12 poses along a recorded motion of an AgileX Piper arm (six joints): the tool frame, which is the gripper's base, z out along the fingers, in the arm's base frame.
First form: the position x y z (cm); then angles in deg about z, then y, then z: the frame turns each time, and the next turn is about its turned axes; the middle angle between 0 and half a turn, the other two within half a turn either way.
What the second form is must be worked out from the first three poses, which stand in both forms.
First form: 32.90 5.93 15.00 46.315 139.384 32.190
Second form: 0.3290 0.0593 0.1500 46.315 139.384 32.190
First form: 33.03 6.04 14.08 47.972 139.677 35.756
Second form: 0.3303 0.0604 0.1408 47.972 139.677 35.756
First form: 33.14 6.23 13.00 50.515 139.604 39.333
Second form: 0.3314 0.0623 0.1300 50.515 139.604 39.333
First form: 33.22 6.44 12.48 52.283 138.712 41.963
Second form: 0.3322 0.0644 0.1248 52.283 138.712 41.963
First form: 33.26 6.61 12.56 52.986 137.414 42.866
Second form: 0.3326 0.0661 0.1256 52.986 137.414 42.866
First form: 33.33 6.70 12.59 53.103 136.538 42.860
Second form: 0.3333 0.0670 0.1259 53.103 136.538 42.860
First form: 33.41 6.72 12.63 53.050 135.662 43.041
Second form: 0.3341 0.0672 0.1263 53.050 135.662 43.041
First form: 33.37 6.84 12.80 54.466 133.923 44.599
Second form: 0.3337 0.0684 0.1280 54.466 133.923 44.599
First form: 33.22 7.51 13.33 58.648 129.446 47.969
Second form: 0.3322 0.0751 0.1333 58.648 129.446 47.969
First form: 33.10 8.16 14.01 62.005 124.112 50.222
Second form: 0.3310 0.0816 0.1401 62.005 124.112 50.222
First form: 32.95 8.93 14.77 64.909 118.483 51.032
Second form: 0.3295 0.0893 0.1477 64.909 118.483 51.032
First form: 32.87 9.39 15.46 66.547 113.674 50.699
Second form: 0.3287 0.0939 0.1546 66.547 113.674 50.699
